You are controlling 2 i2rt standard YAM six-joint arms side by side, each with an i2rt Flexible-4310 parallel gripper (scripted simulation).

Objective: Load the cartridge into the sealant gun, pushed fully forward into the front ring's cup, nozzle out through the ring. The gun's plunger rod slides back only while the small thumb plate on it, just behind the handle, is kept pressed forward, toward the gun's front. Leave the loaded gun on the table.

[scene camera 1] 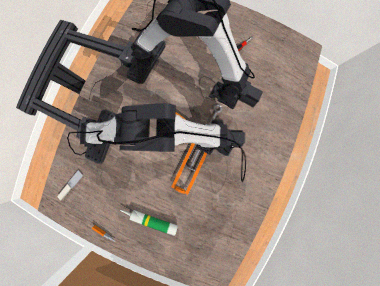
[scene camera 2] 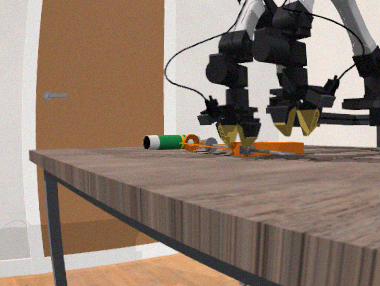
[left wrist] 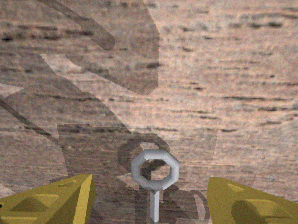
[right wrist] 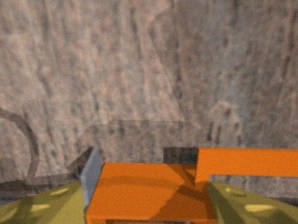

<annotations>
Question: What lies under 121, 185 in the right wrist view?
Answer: An orange sealant gun.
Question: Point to an orange sealant gun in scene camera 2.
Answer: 297, 147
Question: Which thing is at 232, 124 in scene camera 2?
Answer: My right gripper.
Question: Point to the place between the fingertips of my left gripper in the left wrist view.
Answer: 150, 184
</annotations>
